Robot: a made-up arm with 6 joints.
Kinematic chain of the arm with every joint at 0, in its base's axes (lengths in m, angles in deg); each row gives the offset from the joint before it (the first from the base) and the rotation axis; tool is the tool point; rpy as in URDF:
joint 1: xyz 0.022 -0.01 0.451 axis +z
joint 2: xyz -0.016 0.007 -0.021 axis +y
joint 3: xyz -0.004 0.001 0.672 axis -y
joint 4: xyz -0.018 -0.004 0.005 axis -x
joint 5: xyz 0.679 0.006 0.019 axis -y
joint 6: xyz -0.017 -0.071 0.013 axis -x
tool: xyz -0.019 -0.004 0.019 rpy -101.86 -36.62 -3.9
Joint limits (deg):
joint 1: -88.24..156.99
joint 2: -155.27..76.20
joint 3: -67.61..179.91
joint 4: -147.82..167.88
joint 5: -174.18..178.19
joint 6: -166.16..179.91
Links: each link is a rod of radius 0.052 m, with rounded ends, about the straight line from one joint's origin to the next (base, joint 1, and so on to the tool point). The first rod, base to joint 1, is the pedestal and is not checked.
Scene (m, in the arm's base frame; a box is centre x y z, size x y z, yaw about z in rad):
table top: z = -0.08
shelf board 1: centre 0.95 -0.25 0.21 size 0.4 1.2 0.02 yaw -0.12
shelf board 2: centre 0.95 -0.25 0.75 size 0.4 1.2 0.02 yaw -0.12
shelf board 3: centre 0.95 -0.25 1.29 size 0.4 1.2 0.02 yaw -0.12
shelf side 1: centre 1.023 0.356 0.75 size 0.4 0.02 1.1 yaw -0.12
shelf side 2: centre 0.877 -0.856 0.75 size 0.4 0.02 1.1 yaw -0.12
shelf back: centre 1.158 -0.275 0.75 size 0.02 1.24 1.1 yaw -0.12
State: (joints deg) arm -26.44 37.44 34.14 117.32 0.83 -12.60
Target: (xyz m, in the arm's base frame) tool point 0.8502 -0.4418 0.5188
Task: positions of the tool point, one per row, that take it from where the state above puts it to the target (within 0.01 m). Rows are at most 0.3 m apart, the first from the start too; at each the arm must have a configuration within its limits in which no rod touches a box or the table.
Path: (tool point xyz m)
1: 0.8713 -0.3981 0.9977
2: 0.7697 -0.3924 1.0050
3: 0.6658 -0.3731 0.9985
4: 0.5627 -0.3406 0.9773
5: 0.5640 -0.4004 0.7336
6: 0.5014 -0.3998 0.5188
7: 0.6166 -0.4357 0.5208
8: 0.7343 -0.4498 0.5208
9: 0.8502 -0.4417 0.5187

